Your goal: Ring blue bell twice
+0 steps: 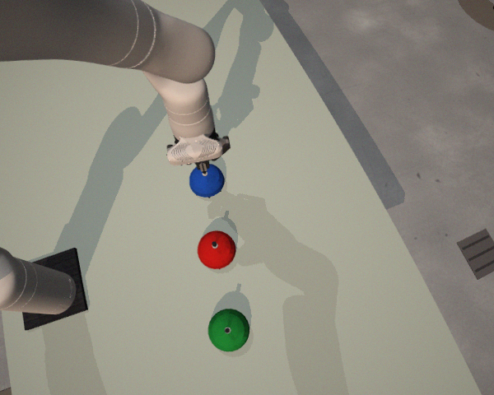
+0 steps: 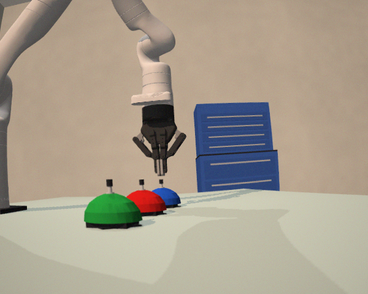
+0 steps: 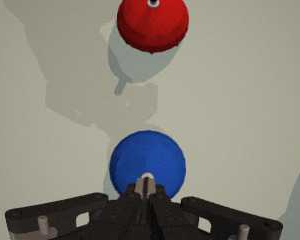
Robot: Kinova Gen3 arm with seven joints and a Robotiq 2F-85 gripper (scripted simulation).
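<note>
Now: the blue bell 5 cm below my hand. From my hand the other things lie so: red bell 17 cm to the right, 5 cm below, 1 cm behind; green bell 34 cm to the right, 5 cm below, 2 cm behind.
</note>
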